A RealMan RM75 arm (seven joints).
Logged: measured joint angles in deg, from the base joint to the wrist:
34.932, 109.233, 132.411, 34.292, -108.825, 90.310, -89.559
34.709, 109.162, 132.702, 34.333, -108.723, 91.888, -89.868
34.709, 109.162, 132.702, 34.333, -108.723, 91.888, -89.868
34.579, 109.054, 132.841, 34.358, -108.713, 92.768, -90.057
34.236, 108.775, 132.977, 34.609, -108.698, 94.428, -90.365
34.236, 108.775, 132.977, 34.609, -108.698, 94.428, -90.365
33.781, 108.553, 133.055, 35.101, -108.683, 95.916, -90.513
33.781, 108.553, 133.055, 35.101, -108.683, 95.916, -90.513
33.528, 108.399, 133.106, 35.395, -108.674, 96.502, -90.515
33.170, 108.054, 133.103, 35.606, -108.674, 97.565, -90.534
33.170, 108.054, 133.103, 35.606, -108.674, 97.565, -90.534
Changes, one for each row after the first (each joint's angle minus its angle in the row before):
-0.223, -0.071, 0.291, 0.041, 0.102, 1.578, -0.309
0.000, 0.000, 0.000, 0.000, 0.000, 0.000, 0.000
-0.130, -0.108, 0.139, 0.025, 0.010, 0.880, -0.189
-0.343, -0.279, 0.136, 0.251, 0.015, 1.660, -0.308
0.000, 0.000, 0.000, 0.000, 0.000, 0.000, 0.000
-0.455, -0.222, 0.078, 0.492, 0.015, 1.488, -0.148
0.000, 0.000, 0.000, 0.000, 0.000, 0.000, 0.000
-0.253, -0.154, 0.051, 0.294, 0.009, 0.586, -0.002
-0.358, -0.345, -0.003, 0.211, 0.000, 1.063, -0.019
0.000, 0.000, 0.000, 0.000, 0.000, 0.000, 0.000

